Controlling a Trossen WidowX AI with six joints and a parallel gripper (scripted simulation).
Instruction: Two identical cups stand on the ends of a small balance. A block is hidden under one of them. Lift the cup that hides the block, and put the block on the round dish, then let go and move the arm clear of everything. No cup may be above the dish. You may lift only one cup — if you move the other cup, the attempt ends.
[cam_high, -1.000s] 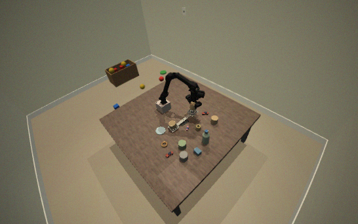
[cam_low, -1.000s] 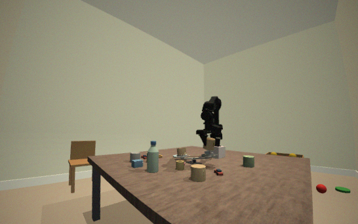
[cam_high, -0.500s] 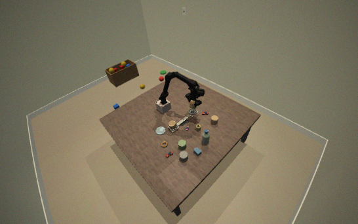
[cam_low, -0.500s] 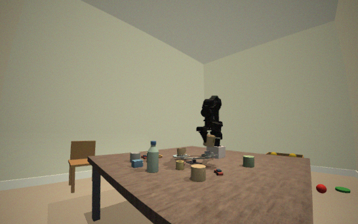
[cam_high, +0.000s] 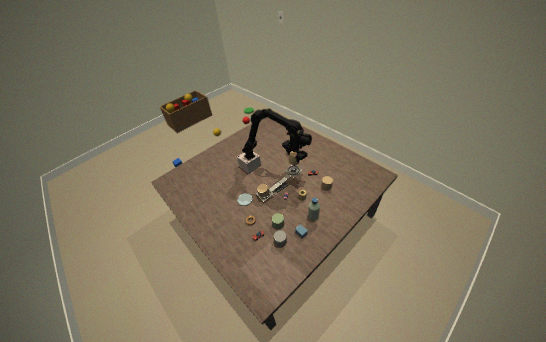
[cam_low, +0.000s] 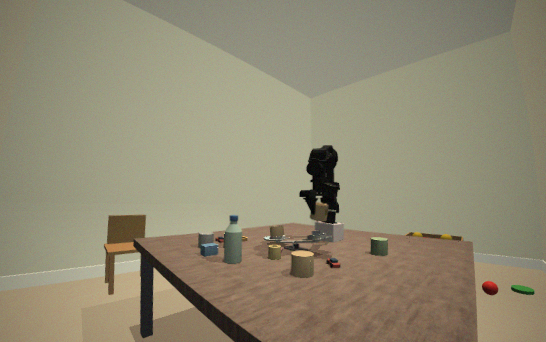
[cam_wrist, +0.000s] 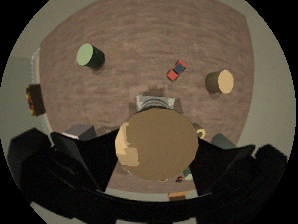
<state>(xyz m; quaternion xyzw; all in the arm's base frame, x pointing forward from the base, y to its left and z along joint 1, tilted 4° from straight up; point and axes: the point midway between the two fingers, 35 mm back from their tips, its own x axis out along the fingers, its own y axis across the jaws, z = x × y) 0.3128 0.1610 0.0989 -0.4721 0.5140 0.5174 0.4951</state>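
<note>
Now: gripper tip 2 cm to the right of the tan cup and 1 cm below it. Also, from my gripper tip: grey-blue block 1 cm to the right, 8 cm below; then small balance 1 cm ahead, 13 cm to the right, 15 cm below; then yellow ring 17 cm ahead, 8 cm to the right, 15 cm below.
</note>
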